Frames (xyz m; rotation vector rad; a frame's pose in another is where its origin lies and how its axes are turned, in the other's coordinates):
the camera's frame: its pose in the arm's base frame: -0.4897 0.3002 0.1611 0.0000 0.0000 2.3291
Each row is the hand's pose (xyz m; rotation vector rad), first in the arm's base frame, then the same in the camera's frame.
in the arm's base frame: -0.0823 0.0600 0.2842 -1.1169 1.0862 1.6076
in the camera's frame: -0.4546 -0.1306 0.1231 0.4858 1.2706 -0.3159
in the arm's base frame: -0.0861 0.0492 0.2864 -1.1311 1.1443 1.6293
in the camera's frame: -0.4598 -0.1204 0.1253 0.5234 1.2919 -0.2689
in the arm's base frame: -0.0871 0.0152 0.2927 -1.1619 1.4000 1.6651
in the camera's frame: -0.4838 -0.0963 0.1316 0.7003 1.3725 -0.1164
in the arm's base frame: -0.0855 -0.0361 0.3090 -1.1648 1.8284 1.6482
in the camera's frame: -0.5221 -0.0622 0.1479 1.0047 1.4770 0.0992
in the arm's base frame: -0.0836 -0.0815 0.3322 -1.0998 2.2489 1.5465
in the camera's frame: -0.5564 -0.0323 0.1711 1.3227 1.5398 0.2767
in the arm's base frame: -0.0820 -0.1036 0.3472 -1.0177 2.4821 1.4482
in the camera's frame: -0.5735 -0.0183 0.1861 1.5185 1.5491 0.3574
